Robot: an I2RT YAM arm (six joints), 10 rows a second.
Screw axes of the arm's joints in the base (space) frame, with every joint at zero. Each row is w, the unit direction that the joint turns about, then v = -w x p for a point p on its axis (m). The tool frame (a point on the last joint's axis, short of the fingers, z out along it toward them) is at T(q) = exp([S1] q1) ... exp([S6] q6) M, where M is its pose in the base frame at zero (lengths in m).
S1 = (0, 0, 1, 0, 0, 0)
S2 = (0, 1, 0, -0.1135, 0, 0.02)
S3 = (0, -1, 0, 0.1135, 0, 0.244)
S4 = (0, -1, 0, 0.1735, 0, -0.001)
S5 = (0, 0, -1, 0, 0.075, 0)
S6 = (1, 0, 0, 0, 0.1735, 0)
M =
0 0 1 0.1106
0 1 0 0
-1 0 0 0.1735
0 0 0 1
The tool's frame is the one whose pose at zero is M.
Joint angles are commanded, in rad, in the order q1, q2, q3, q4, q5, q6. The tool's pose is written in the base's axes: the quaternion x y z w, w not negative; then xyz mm. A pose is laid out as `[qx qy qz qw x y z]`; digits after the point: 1 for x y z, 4 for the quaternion.
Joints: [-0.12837, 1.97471, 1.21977, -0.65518, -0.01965, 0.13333]
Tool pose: [0.1293 0.9883 0.0100 0.0802 358.0 -45.5 123.9]
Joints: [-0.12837, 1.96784, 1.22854, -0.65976, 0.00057, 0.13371]
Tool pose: [0.1302 0.9878 -0.0001 0.0858 359.3 -46.4 128.2]
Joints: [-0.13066, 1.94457, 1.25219, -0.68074, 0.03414, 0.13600]
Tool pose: [0.1339 0.9859 -0.0167 0.0987 361.5 -48.7 141.6]
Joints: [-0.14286, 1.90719, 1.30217, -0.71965, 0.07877, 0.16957]
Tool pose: [0.1591 0.9788 -0.0374 0.1232 365.3 -55.4 166.5]
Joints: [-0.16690, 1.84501, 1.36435, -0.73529, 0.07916, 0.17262]
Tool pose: [0.1730 0.9682 -0.0384 0.1765 368.8 -65.0 204.9]
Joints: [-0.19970, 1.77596, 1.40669, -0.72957, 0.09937, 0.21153]
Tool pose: [0.2096 0.9483 -0.0469 0.2338 365.5 -77.6 242.0]
